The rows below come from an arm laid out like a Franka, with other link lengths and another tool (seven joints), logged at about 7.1 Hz.
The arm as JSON. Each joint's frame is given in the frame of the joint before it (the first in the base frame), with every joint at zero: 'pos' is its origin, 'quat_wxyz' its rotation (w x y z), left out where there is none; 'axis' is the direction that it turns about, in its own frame. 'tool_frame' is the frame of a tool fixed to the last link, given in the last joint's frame.
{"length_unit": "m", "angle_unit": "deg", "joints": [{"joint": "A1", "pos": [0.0, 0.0, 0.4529], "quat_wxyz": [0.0, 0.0, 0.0, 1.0], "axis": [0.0, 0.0, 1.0]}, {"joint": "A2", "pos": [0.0, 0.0, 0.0], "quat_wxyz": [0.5, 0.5, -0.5, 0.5], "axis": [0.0, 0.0, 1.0]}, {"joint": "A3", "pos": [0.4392, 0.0, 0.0], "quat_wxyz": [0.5, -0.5, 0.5, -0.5], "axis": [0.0, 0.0, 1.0]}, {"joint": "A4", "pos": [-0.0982, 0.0, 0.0], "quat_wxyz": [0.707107, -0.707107, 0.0, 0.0], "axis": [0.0, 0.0, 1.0]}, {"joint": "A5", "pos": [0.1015, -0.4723, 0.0], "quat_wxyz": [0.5, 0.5, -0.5, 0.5], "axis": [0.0, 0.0, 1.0]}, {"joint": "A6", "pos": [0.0, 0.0, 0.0], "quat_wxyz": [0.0, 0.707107, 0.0, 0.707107], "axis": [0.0, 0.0, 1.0]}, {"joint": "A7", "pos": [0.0, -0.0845, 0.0], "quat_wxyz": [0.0, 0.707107, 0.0, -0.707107], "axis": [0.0, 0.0, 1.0]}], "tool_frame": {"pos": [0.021, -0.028, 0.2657], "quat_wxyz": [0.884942, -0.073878, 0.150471, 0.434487]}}
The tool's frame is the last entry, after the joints.
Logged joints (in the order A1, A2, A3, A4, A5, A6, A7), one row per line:
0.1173 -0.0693 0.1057 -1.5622 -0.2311 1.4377 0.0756
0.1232 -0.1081 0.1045 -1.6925 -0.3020 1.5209 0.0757
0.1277 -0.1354 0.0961 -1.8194 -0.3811 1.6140 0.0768
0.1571 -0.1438 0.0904 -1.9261 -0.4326 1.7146 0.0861
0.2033 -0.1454 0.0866 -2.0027 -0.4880 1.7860 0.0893
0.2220 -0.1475 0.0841 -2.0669 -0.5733 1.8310 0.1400
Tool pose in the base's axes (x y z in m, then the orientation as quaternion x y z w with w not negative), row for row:
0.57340 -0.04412 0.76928 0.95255 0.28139 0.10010 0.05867
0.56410 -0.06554 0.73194 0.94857 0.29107 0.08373 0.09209
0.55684 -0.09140 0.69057 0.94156 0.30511 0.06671 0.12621
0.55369 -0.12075 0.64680 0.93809 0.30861 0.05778 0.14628
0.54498 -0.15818 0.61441 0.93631 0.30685 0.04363 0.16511
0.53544 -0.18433 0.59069 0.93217 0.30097 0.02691 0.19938
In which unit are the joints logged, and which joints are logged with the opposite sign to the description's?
The joints are logged in radians. Opposite sign: A1.
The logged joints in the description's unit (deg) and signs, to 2 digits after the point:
-6.72 -3.97 6.06 -89.51 -13.24 82.37 4.33
-7.06 -6.19 5.99 -96.97 -17.30 87.14 4.34
-7.32 -7.76 5.51 -104.24 -21.84 92.48 4.40
-9.00 -8.24 5.18 -110.36 -24.79 98.24 4.93
-11.65 -8.33 4.96 -114.75 -27.96 102.33 5.12
-12.72 -8.45 4.82 -118.42 -32.85 104.91 8.02

